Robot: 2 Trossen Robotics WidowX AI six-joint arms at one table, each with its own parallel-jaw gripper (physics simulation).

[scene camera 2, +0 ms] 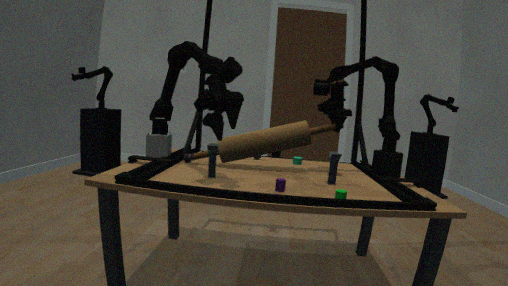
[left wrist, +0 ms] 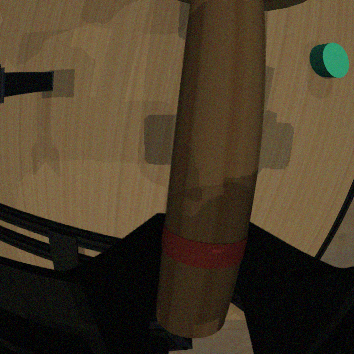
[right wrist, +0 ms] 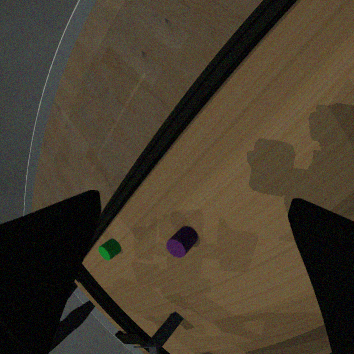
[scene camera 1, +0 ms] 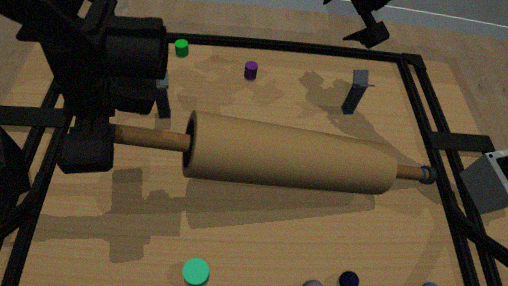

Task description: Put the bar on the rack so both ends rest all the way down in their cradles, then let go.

Observation:
The left gripper [scene camera 1: 104, 141] grips a bar [scene camera 1: 216, 147], which still rests on the table. The right gripper [scene camera 2: 226, 134] is open, with nothing in its grasp. The table carries a teal cylinder [left wrist: 324, 58].
The bar also shows in scene camera 2 [scene camera 2: 279, 138] and in the left wrist view [left wrist: 218, 128]. The left gripper shows as well in the left wrist view [left wrist: 197, 223]. The right gripper shows as well in the right wrist view [right wrist: 198, 205]. The right wrist view misses the teal cylinder: it is out of frame.

